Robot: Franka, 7 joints.
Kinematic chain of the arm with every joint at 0, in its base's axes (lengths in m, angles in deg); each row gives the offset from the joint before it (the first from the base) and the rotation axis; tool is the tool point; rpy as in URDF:
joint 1: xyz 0 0 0.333 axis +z
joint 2: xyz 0 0 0 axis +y
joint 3: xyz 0 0 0.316 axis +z
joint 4: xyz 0.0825 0 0 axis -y
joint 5: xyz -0.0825 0 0.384 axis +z
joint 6: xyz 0 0 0 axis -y
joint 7: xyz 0.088 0 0 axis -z
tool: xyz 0 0 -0.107 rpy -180 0 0
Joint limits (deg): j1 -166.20..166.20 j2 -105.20..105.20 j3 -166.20..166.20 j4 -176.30..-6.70 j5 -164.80..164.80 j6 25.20..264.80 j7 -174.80..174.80
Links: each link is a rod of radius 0.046 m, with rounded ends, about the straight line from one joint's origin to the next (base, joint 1, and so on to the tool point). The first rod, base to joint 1, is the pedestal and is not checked.
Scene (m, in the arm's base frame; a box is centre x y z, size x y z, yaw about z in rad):
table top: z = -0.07
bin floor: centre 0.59 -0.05 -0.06 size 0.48 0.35 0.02 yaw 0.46
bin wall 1: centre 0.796 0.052 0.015 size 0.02 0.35 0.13 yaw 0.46
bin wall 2: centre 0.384 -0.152 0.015 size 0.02 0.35 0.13 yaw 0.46
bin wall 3: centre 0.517 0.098 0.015 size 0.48 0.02 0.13 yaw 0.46
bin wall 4: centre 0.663 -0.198 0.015 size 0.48 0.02 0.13 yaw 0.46
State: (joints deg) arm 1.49 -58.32 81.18 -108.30 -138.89 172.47 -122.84
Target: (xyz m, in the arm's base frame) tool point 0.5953 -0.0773 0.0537
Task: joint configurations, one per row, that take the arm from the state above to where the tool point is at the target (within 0.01 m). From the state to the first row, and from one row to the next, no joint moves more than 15 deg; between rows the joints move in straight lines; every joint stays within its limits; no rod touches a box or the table.
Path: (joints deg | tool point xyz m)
1: -2.19 -44.56 73.40 -107.55 -138.99 169.69 -122.84 | -0.0280 0.5638 0.5563
2: -5.87 -30.80 65.62 -106.79 -139.10 166.91 -122.84 | 0.1249 0.5344 0.6117
3: -9.55 -17.04 57.84 -106.04 -139.20 164.13 -122.84 | 0.2882 0.4731 0.6197
4: -13.22 -3.28 50.06 -105.28 -139.31 161.35 -122.84 | 0.4397 0.3823 0.5772
5: -16.90 10.48 42.28 -104.53 -139.41 158.57 -122.84 | 0.5592 0.2695 0.4875
6: -20.58 24.24 34.50 -103.78 -139.52 155.79 -122.84 | 0.6300 0.1462 0.3603
7: -24.26 38.00 26.72 -103.02 -139.62 153.01 -122.84 | 0.6427 0.0262 0.2101
8: -27.94 51.76 18.95 -102.27 -139.73 150.23 -122.84 | 0.5953 -0.0773 0.0537

